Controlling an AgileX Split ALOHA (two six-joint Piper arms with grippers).
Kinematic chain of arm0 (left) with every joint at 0, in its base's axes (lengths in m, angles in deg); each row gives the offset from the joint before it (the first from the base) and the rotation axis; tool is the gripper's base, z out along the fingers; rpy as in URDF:
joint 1: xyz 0 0 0.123 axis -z
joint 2: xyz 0 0 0 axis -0.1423 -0.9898 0
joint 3: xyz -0.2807 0.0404 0.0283 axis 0.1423 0.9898 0
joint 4: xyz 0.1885 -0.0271 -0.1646 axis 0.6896 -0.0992 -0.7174
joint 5: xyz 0 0 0 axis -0.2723 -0.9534 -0.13
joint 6: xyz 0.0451 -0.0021 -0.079 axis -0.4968 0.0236 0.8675
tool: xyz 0 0 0 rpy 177.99 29.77 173.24
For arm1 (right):
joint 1: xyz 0 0 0.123 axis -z
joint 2: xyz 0 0 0 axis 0.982 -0.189 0
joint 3: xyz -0.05 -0.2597 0.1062 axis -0.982 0.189 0
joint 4: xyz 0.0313 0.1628 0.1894 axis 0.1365 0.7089 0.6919
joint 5: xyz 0 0 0 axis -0.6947 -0.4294 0.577
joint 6: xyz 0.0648 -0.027 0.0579 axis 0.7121 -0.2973 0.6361
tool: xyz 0 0 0 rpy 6.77 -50.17 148.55
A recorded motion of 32 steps. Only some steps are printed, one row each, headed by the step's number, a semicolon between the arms.
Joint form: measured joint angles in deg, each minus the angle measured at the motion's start. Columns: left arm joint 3, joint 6, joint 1, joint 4, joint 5, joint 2; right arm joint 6, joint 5, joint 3, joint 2, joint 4, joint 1.
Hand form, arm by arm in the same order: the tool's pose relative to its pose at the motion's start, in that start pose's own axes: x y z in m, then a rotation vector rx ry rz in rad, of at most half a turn. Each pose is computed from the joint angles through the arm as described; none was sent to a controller.
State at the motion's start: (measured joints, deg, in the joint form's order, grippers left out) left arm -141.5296 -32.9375 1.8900 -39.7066 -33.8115 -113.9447; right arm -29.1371 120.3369 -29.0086 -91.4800 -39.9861 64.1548
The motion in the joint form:
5: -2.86 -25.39 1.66 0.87 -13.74 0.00; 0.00 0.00 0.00 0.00 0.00 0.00
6: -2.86 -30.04 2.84 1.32 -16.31 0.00; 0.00 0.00 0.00 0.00 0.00 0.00
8: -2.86 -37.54 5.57 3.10 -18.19 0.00; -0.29 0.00 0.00 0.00 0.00 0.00
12: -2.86 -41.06 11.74 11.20 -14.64 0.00; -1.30 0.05 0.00 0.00 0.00 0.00
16: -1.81 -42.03 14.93 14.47 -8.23 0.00; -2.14 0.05 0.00 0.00 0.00 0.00
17: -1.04 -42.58 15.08 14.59 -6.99 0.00; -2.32 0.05 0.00 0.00 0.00 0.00
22: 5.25 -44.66 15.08 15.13 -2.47 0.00; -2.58 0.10 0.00 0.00 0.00 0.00
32: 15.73 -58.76 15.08 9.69 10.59 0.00; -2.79 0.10 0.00 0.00 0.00 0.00
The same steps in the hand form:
5: 0.0095 -0.0210 -0.0071 0.1248 0.1706 0.4947; 0.0000 0.0000 0.0000 0.0000 0.0000 0.0000
6: 0.0143 -0.0296 -0.0055 0.1620 0.2123 0.5967; 0.0000 0.0000 0.0000 0.0000 0.0000 0.0000
8: 0.0202 -0.0462 -0.0008 0.1982 0.2561 0.7834; 0.0000 0.0000 0.0000 0.0000 0.0000 -0.0051
12: 0.0245 -0.0754 0.0120 0.1221 0.2895 1.0205; 0.0001 0.0000 0.0000 0.0002 0.0009 -0.0227
16: 0.0244 -0.0907 0.0225 0.0565 0.2388 1.1240; 0.0001 0.0000 0.0000 0.0002 0.0009 -0.0374
17: 0.0261 -0.0903 0.0252 0.0508 0.2331 1.1353; 0.0001 0.0000 0.0000 0.0002 0.0009 -0.0405
22: 0.0470 -0.0793 0.0429 0.0479 0.2710 1.1555; 0.0002 0.0000 0.0000 0.0004 0.0017 -0.0450
32: 0.0777 -0.0673 0.0698 0.0562 0.2078 1.2994; 0.0002 0.0000 0.0000 0.0004 0.0017 -0.0487

